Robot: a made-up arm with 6 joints.
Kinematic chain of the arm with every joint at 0, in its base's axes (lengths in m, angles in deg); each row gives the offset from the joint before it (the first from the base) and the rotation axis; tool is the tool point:
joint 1: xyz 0 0 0.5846 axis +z
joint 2: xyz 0.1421 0 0 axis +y
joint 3: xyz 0 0 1.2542 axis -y
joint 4: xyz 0 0 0.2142 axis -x
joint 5: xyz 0.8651 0 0 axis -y
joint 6: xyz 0.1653 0 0 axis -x
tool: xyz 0 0 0
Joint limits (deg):
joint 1: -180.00..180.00
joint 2: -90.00..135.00
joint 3: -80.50..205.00
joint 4: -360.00..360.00
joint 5: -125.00..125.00
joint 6: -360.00..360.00
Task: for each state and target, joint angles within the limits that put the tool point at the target. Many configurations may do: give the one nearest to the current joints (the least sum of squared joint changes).
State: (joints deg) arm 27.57 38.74 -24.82 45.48 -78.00 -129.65
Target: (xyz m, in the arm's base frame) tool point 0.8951 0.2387 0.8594
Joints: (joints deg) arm 21.69 24.98 -54.90 41.93 -80.56 -129.65
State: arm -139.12 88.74 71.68 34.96 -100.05 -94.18
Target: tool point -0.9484 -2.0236 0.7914
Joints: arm -112.74 81.12 76.72 34.29 -95.89 -94.18
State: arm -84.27 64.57 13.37 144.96 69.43 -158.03
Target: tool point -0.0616 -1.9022 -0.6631
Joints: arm -94.05 110.98 50.10 140.61 43.93 -158.03
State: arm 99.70 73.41 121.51 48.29 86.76 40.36
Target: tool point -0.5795 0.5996 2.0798
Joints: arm 125.53 58.32 152.39 48.21 91.18 40.36
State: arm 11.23 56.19 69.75 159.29 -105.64 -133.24
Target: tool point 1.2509 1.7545 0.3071
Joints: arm 55.90 84.75 33.58 158.70 -119.35 -133.24
